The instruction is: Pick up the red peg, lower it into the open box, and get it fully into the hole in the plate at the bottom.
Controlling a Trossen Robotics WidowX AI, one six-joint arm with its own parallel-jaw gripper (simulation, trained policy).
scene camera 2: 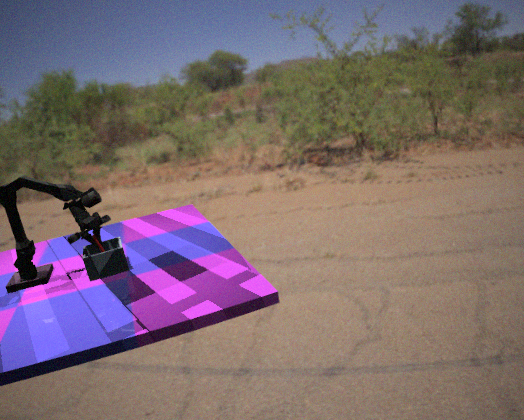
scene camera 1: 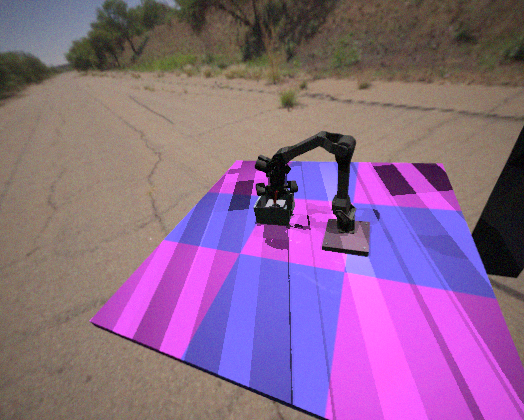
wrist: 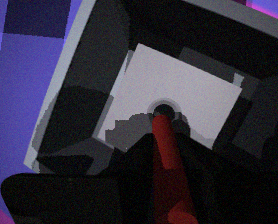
Note:
The pictures show: my gripper, a box and a plate.
My gripper also shows in the wrist view.

